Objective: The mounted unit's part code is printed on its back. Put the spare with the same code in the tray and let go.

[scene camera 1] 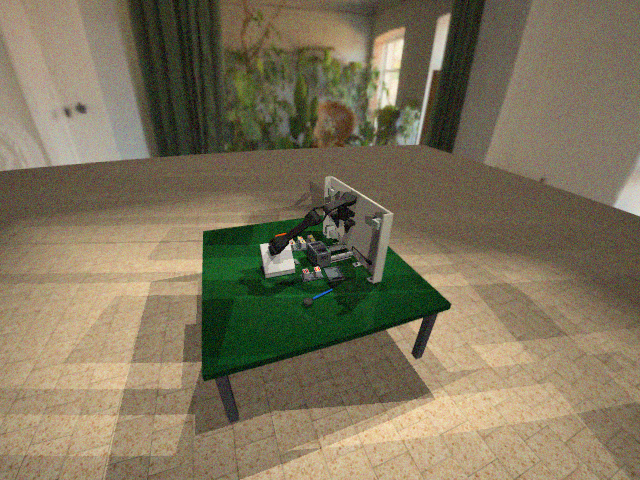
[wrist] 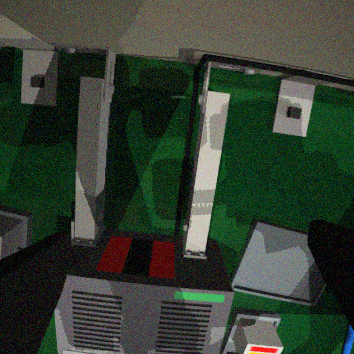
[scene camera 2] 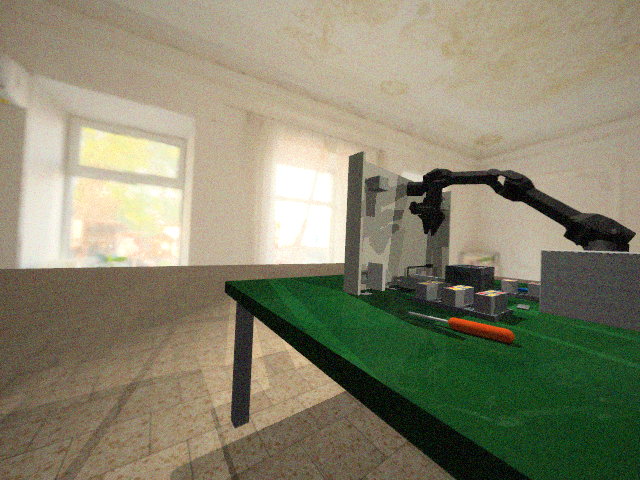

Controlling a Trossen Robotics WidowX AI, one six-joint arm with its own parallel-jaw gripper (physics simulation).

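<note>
The vented dark grey box, apparently the mounted unit, stands at the end of two pale rails. Red patches and a green strip show in the wrist view; no code is legible. Small grey spares with coloured tops stand in a row in scene camera 2, including one spare. Another spare stands in a holder beside the unit. The flat grey tray lies beside the unit, partly hidden by a finger in the wrist view. My gripper is open and empty, high above the rails.
A tall pale panel stands upright behind the rails, close to the gripper. The arm's base stands on a white block. An orange-handled screwdriver and a blue-handled tool lie on the green table.
</note>
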